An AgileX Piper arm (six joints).
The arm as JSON. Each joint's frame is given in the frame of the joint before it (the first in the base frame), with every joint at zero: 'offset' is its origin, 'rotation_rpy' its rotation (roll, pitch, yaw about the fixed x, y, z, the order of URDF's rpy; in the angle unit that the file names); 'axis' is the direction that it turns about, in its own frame. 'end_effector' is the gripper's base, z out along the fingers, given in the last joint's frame.
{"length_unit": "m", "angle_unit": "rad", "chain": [
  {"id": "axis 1", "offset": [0.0, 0.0, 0.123], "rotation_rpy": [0.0, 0.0, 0.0], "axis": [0.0, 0.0, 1.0]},
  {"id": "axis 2", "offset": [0.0, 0.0, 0.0], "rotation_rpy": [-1.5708, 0.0, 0.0], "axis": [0.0, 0.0, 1.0]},
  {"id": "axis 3", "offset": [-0.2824, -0.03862, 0.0], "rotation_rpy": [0.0, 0.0, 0.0], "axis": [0.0, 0.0, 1.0]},
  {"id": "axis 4", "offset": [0.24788, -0.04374, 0.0], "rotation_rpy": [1.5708, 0.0, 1.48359], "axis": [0.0, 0.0, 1.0]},
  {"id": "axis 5", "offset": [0.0, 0.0, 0.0], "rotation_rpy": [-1.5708, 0.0, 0.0], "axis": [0.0, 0.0, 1.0]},
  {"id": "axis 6", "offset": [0.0, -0.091, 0.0], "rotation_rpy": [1.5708, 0.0, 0.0], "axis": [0.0, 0.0, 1.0]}
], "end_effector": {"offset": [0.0, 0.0, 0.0], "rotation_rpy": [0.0, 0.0, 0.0]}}
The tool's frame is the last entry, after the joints.
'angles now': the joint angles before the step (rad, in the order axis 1, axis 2, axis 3, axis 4, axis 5, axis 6). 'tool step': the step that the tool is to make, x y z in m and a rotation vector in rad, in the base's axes. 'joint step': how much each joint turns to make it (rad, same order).
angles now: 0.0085, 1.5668, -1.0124, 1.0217, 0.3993, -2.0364
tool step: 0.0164, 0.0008, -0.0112, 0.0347, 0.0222, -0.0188
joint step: 0.0000, 0.0716, -0.0397, 0.0598, -0.0054, -0.0218
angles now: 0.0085, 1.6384, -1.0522, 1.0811, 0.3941, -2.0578
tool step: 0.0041, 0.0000, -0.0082, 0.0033, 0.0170, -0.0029
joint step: -0.0001, 0.0268, -0.0026, 0.0190, -0.0040, -0.0159
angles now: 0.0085, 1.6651, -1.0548, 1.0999, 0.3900, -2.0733
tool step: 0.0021, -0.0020, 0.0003, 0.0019, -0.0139, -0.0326
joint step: 0.0001, 0.0021, 0.0002, 0.0241, -0.0318, -0.0066
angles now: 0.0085, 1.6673, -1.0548, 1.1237, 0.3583, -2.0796
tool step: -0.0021, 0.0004, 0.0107, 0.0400, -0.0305, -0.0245
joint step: -0.0001, -0.0255, -0.0001, 0.0576, -0.0038, -0.0117
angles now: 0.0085, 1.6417, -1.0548, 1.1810, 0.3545, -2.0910
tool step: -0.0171, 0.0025, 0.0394, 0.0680, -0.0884, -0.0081
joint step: 0.0002, -0.1111, -0.0001, 0.0311, 0.0280, 0.0356
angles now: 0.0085, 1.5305, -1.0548, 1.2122, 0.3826, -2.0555
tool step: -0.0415, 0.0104, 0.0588, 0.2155, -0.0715, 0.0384
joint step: 0.0003, -0.1835, 0.0000, 0.0474, 0.1300, 0.1630
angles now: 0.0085, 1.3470, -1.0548, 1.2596, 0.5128, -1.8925
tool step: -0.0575, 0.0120, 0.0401, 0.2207, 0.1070, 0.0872
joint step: 0.0002, -0.1834, 0.0000, -0.1118, 0.2109, 0.3943
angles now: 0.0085, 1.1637, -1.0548, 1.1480, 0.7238, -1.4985
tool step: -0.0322, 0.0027, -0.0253, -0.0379, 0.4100, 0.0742
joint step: 0.0001, -0.0415, 0.0258, -0.3068, 0.2991, 0.4135
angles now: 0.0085, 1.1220, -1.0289, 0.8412, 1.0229, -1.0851
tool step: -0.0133, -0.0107, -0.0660, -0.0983, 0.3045, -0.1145
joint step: 0.0001, 0.0000, 0.1924, -0.1860, -0.0009, 0.1962
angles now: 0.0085, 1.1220, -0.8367, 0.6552, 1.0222, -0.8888
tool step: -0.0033, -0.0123, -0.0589, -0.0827, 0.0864, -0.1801
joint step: 0.0003, 0.0292, 0.1949, -0.0880, -0.2248, 0.1050
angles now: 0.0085, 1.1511, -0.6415, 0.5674, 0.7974, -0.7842
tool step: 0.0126, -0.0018, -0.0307, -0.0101, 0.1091, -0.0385
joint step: 0.0002, 0.1256, 0.0250, 0.0000, -0.0556, 0.0145
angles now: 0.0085, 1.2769, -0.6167, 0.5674, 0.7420, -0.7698
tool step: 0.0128, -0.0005, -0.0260, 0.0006, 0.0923, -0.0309
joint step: 0.0003, 0.1265, 0.0000, 0.0177, -0.0419, 0.0026
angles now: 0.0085, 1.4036, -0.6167, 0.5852, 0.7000, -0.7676
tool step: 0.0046, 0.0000, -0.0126, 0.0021, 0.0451, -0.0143
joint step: 0.0002, 0.0585, 0.0000, 0.0114, -0.0163, 0.0002
